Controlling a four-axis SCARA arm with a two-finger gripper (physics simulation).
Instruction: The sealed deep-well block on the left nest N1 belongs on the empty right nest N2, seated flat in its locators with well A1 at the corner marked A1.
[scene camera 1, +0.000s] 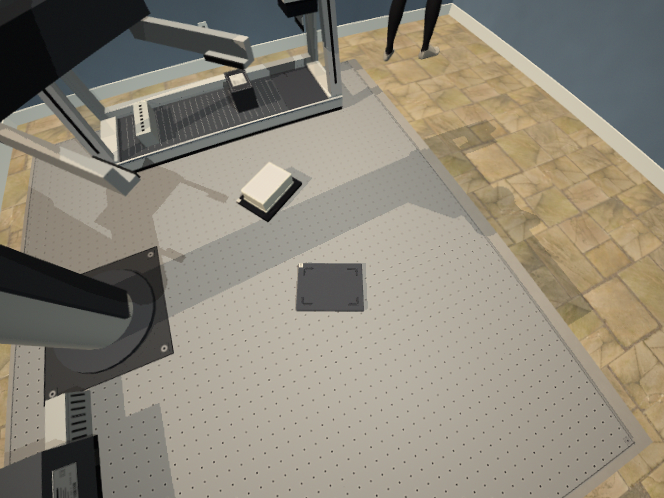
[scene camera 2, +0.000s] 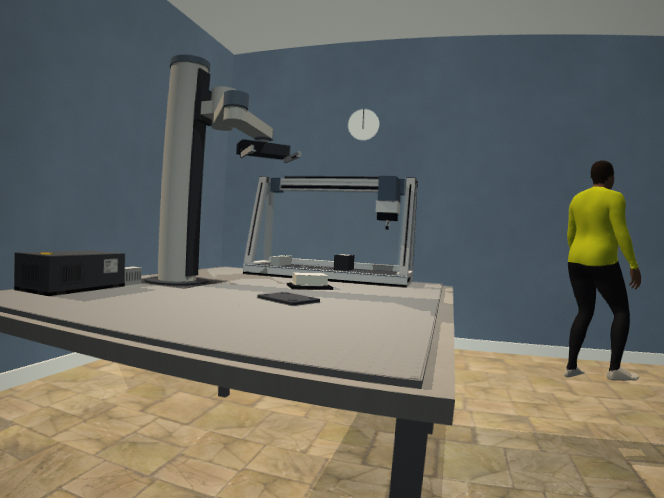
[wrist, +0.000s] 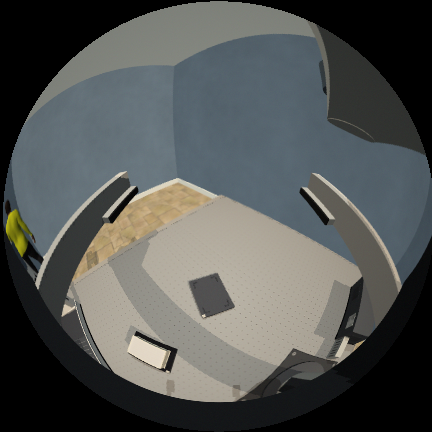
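Pixels of known places: gripper, between the fingertips: (scene camera 1: 194, 105) (scene camera 2: 276, 151) (wrist: 218, 175); arm's base, origin of its link: (scene camera 1: 109, 318) (scene camera 2: 176, 284).
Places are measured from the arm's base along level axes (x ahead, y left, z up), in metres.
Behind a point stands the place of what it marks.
The sealed deep-well block (scene camera 1: 268, 184) @[y 0.178, x 0.497, z 0.067 m] (scene camera 2: 310, 278) @[y 0.150, x 0.510, z 0.054 m] (wrist: 148, 352) @[y 0.178, x 0.486, z 0.067 m] is a cream box that sits on the black left nest N1 (scene camera 1: 283, 202) @[y 0.135, x 0.519, z 0.023 m] (scene camera 2: 310, 286) @[y 0.134, x 0.517, z 0.025 m] (wrist: 172, 356) @[y 0.129, x 0.440, z 0.025 m]. The right nest N2 (scene camera 1: 329, 287) @[y -0.151, x 0.541, z 0.025 m] (scene camera 2: 288, 298) @[y -0.174, x 0.555, z 0.023 m] (wrist: 211, 295) @[y -0.146, x 0.535, z 0.025 m] is a flat dark plate with corner locators and nothing on it. A small white mark (scene camera 1: 300, 265) @[y -0.068, x 0.496, z 0.025 m] (wrist: 204, 316) @[y -0.068, x 0.492, z 0.023 m] is at one corner of N2. My gripper (scene camera 1: 179, 116) @[y -0.093, x 0.454, z 0.495 m] (scene camera 2: 270, 153) @[y -0.093, x 0.454, z 0.495 m] (wrist: 218, 175) @[y -0.093, x 0.454, z 0.495 m] is open and empty, high above the table. Both nests show below its spread fingers in the wrist view. Well A1 on the block cannot be made out.
A gantry machine (scene camera 1: 235, 136) @[y 0.450, x 0.456, z 0.030 m] (scene camera 2: 343, 276) @[y 0.450, x 0.563, z 0.041 m] stands at the table's back, with a black block (scene camera 1: 242, 92) @[y 0.515, x 0.528, z 0.125 m] (scene camera 2: 343, 261) @[y 0.515, x 0.542, z 0.104 m] on its deck. My arm's column (scene camera 2: 179, 171) @[y -0.064, x 0.039, z 0.437 m] rises from the table. A dark control box (scene camera 2: 69, 271) @[y -0.481, x -0.034, z 0.080 m] is beside it. A person (scene camera 2: 600, 230) (wrist: 19, 232) stands beyond the table.
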